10 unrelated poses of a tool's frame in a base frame.
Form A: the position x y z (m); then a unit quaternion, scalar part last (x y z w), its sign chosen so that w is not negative.
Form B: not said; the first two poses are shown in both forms.
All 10 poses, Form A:
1: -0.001, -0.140, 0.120, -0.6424, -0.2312, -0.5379, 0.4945
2: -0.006, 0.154, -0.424, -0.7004, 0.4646, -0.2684, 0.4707
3: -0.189, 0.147, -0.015, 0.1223, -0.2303, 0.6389, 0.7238
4: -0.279, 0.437, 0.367, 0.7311, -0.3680, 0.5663, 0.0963
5: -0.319, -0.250, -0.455, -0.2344, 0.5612, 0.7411, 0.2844
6: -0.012, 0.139, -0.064, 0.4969, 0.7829, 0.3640, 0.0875
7: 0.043, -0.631, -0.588, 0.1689, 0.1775, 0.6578, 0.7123
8: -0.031, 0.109, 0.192, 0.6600, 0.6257, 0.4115, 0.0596
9: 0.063, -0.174, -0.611, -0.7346, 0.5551, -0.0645, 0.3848
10: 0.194, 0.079, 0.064, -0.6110, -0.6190, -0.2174, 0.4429
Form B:
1: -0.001, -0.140, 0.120, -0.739, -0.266, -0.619, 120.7
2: -0.006, 0.154, -0.424, -0.794, 0.527, -0.304, 123.8
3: -0.189, 0.147, -0.015, 0.177, -0.334, 0.926, 87.3
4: -0.279, 0.437, 0.367, 0.735, -0.370, 0.569, 168.9
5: -0.319, -0.250, -0.455, -0.244, 0.585, 0.773, 147.0
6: -0.012, 0.139, -0.064, 0.499, 0.786, 0.365, 170.0
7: 0.043, -0.631, -0.588, 0.241, 0.253, 0.937, 89.2
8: -0.031, 0.109, 0.192, 0.661, 0.627, 0.412, 173.2
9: 0.063, -0.174, -0.611, -0.796, 0.601, -0.070, 134.7
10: 0.194, 0.079, 0.064, -0.682, -0.690, -0.242, 127.4
